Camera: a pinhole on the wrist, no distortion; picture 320 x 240 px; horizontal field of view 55.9 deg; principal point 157.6 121.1 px. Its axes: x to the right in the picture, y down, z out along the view. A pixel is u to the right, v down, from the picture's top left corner.
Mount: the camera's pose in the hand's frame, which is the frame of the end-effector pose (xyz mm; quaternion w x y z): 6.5 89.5 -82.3 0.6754 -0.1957 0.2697 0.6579
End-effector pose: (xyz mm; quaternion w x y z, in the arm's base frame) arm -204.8 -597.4 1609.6 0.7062 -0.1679 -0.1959 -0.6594
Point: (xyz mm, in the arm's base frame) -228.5 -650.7 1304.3
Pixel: behind the camera
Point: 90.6 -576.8 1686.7
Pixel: 249 115
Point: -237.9 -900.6 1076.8
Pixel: behind the camera
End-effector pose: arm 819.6 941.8 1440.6 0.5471 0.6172 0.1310 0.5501
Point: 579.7 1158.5 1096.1
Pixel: behind the camera
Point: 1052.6 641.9 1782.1
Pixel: 65 136
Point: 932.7 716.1 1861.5
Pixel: 150 99
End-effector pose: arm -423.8 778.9 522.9 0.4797 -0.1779 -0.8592 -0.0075
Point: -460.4 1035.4 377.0
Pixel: 136 189
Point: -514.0 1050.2 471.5
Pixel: 122 73
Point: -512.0 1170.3 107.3
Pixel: outside the picture
